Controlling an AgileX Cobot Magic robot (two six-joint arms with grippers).
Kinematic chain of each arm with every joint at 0, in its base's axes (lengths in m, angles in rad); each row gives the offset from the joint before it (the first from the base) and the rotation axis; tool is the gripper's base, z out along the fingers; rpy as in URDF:
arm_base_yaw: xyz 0 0 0.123 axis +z
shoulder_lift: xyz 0 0 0 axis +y
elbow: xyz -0.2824 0 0.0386 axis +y
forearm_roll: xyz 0.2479 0 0.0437 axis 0.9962 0 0.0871
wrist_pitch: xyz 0 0 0 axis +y
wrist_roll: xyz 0.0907 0 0.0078 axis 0.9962 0 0.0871
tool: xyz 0 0 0 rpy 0 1.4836 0
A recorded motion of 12 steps. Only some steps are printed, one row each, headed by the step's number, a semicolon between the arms.
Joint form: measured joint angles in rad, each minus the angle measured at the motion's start. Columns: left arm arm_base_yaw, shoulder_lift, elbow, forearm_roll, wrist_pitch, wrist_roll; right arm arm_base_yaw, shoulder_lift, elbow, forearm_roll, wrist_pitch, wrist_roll.
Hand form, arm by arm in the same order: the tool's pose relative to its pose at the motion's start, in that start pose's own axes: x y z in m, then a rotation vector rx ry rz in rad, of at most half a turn. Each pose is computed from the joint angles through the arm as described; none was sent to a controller.
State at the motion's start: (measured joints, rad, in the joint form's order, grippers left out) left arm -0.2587 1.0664 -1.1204 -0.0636 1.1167 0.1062; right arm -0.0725 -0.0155 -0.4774 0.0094 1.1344 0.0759
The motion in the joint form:
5: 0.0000 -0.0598 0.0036 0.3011 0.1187 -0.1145; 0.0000 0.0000 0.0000 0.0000 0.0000 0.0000
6: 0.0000 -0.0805 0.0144 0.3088 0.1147 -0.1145; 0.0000 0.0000 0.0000 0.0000 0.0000 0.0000
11: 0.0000 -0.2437 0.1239 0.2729 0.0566 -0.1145; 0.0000 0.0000 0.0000 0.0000 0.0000 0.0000
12: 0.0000 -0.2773 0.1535 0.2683 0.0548 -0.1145; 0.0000 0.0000 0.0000 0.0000 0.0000 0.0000
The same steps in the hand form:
5: 0.0187 0.0229 -0.0204 -0.2763 0.0752 -0.0025; 0.0000 0.0000 0.0000 0.0000 0.0000 0.0000
6: 0.0225 0.0230 -0.0238 -0.2842 0.0617 0.0000; 0.0000 0.0000 0.0000 0.0000 0.0000 0.0000
11: 0.0549 0.0162 -0.0390 -0.2544 -0.0512 -0.0093; 0.0000 0.0000 0.0000 0.0000 0.0000 0.0000
12: 0.0637 0.0151 -0.0396 -0.2504 -0.0572 -0.0110; 0.0000 0.0000 0.0000 0.0000 0.0000 0.0000

